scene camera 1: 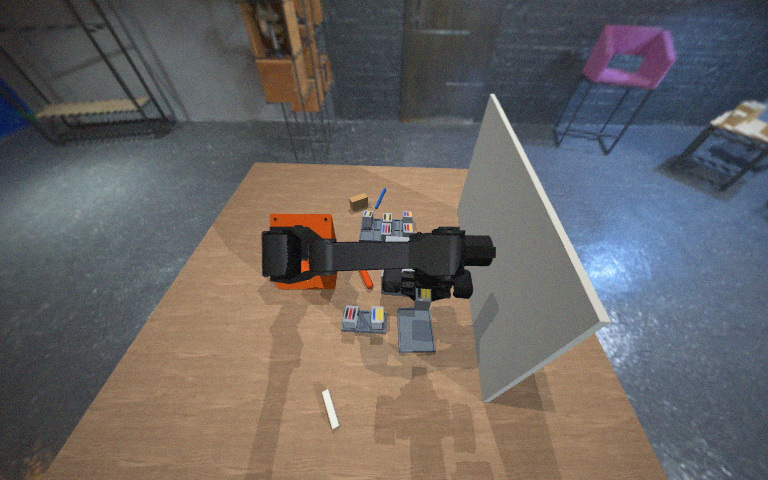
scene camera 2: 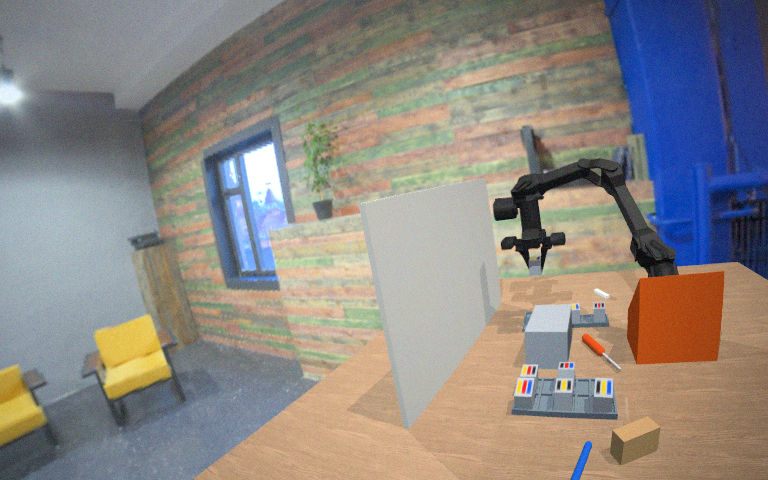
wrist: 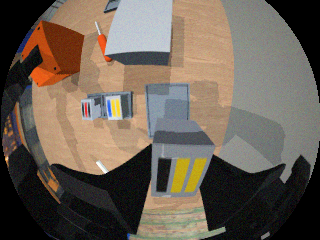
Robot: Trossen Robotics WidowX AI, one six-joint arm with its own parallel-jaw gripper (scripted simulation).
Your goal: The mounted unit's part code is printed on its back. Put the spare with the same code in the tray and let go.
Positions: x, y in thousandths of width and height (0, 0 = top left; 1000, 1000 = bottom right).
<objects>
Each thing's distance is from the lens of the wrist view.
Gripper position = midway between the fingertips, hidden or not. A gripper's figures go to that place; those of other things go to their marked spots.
my gripper (wrist: 545, 623): 10 cm
grey spare (wrist: 567, 635): 6 cm
</objects>
